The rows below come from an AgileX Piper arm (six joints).
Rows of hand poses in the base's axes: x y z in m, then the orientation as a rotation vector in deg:
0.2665 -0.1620 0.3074 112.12 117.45 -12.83
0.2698 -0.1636 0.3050 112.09 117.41 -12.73
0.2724 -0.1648 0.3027 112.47 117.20 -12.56
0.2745 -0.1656 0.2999 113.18 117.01 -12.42
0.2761 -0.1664 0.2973 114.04 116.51 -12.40
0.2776 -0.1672 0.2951 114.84 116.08 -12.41
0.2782 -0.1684 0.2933 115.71 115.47 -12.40
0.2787 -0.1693 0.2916 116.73 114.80 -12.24
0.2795 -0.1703 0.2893 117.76 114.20 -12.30
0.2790 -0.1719 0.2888 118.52 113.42 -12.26
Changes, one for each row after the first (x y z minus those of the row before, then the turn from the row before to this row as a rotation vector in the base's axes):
0.0033 -0.0016 -0.0024 0.01 -0.09 0.01
0.0026 -0.0012 -0.0023 0.17 -0.06 -0.28
0.0021 -0.0008 -0.0028 0.35 0.10 -0.45
0.0016 -0.0008 -0.0026 0.22 0.05 -0.68
0.0015 -0.0008 -0.0022 0.21 0.08 -0.61
0.0006 -0.0012 -0.0018 0.17 0.01 -0.73
0.0005 -0.0009 -0.0017 0.29 -0.04 -0.82
0.0008 -0.0010 -0.0023 0.25 0.12 -0.81
-0.0005 -0.0016 -0.0005 0.05 -0.13 -0.74

